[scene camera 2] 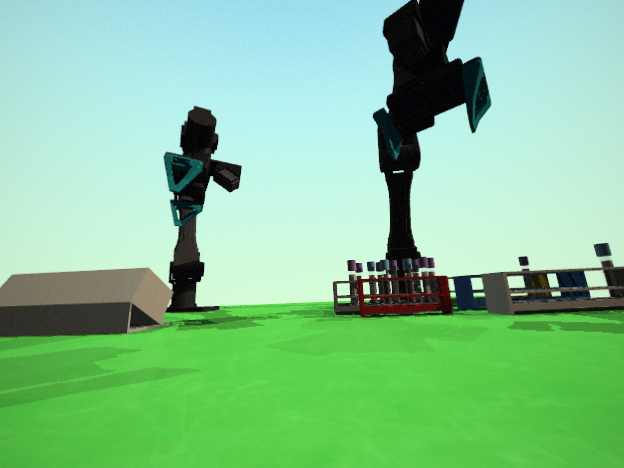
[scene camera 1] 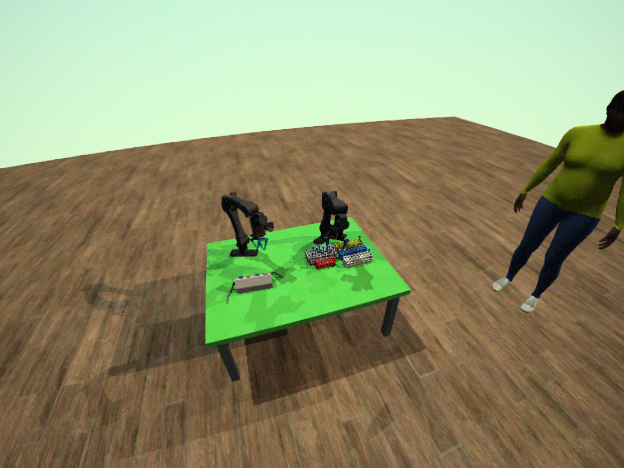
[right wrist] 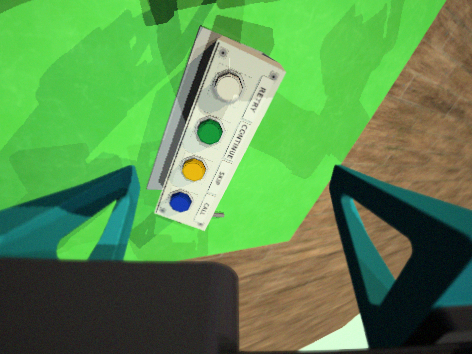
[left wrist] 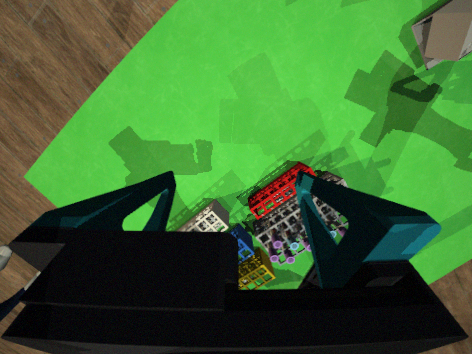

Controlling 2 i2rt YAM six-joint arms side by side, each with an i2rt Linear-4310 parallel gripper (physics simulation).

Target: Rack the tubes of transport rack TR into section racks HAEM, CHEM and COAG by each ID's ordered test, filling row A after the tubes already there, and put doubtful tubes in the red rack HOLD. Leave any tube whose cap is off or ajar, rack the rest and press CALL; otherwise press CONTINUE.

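Places are measured from the left arm's base along level axes (x left, y down, z back), in millimetres.
Where they show: left gripper, fingertip midpoint: (scene camera 2: 429,145) (scene camera 1: 335,250) (left wrist: 235,177); right gripper, fingertip midpoint: (scene camera 2: 175,210) (scene camera 1: 261,249) (right wrist: 234,176); right arm's base, link origin: (scene camera 2: 182,311) (scene camera 1: 244,253).
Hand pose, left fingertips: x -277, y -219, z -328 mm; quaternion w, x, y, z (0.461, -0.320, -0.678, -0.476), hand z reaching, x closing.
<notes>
Things, the pixels of their centre, and the offset from my left fingertips. "*": a spot on its surface instead. Level surfaces: height alone.
- grey rack, surface spot: (scene camera 2: 334,298) (left wrist: 340,184) * dx -15, dy +193, dz +224 mm
- red rack, body centre: (scene camera 2: 402,295) (left wrist: 279,189) (scene camera 1: 325,262) dx +39, dy +191, dz +110 mm
- white rack, body centre: (scene camera 2: 562,289) (left wrist: 187,238) (scene camera 1: 357,259) dx +216, dy +191, dz -25 mm
- blue rack, body centre: (scene camera 2: 518,289) (scene camera 1: 352,252) dx +253, dy +191, dz +46 mm
- button box, body centre: (right wrist: 211,142) (scene camera 2: 85,300) (scene camera 1: 253,280) dx -396, dy +177, dz +311 mm
- green table, surface height: dy +219 mm
A grey rack (scene camera 2: 334,298) (left wrist: 336,179) holds several purple-capped tubes (scene camera 2: 351,264) (left wrist: 277,244) and blue-capped tubes (scene camera 2: 370,265) (left wrist: 294,246). The red rack (scene camera 1: 325,262) (scene camera 2: 444,297) (left wrist: 287,176) stands along its front. A white rack (scene camera 1: 357,258) (scene camera 2: 496,293) (left wrist: 216,211), a blue rack (scene camera 1: 352,251) (scene camera 2: 464,292) and a yellow rack (scene camera 1: 348,245) (scene camera 2: 540,288) stand beside them. Tube IDs and cap seating are too small to read. My left gripper (scene camera 2: 434,145) (left wrist: 235,177) is open and empty, high above the racks. My right gripper (scene camera 2: 175,207) (right wrist: 234,176) is open and empty, above the table.
A button box (scene camera 1: 253,283) (scene camera 2: 75,297) (left wrist: 447,37) (right wrist: 250,82) lies on the green table (scene camera 1: 302,302), with RETRY, CONTINUE, SKIP and CALL labels. Its green button (right wrist: 210,131) is at CONTINUE, its blue button (right wrist: 180,202) at CALL. A person (scene camera 1: 579,176) stands beyond the table's right side.
</notes>
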